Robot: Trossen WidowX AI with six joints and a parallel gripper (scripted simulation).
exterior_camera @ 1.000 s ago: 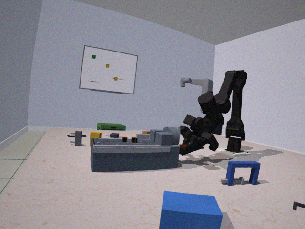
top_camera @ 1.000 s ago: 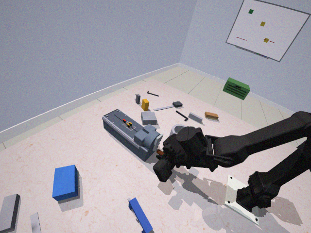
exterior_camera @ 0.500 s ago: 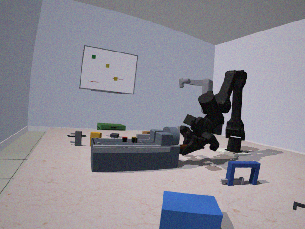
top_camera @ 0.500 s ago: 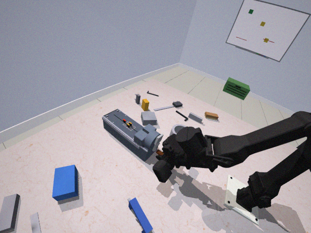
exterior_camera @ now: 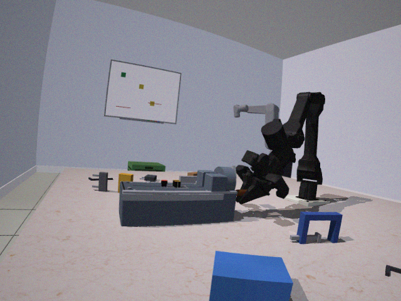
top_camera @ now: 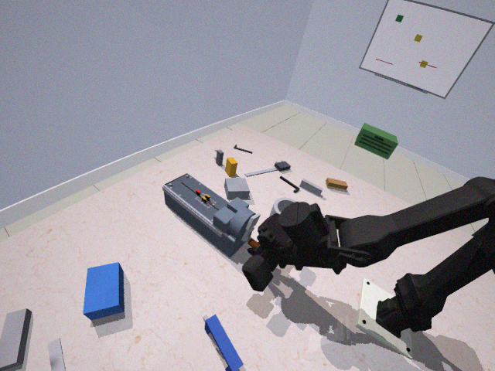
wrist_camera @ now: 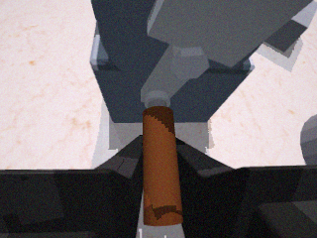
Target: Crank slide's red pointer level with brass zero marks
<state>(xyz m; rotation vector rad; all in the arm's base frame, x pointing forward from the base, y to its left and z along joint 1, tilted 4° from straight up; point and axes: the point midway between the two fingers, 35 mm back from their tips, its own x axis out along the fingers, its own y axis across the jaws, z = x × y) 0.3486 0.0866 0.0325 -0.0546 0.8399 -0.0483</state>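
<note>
My gripper tip is now 200 mm short of the red pointer, 50 mm below it and 10 mm to the left of it. Round my gripper tip: brown crank handle: 30 mm above, 20 mm behind; blue bracket: 190 mm to the left, 70 mm behind; grey block: 180 mm ahead, 170 mm to the right, 20 mm below.
</note>
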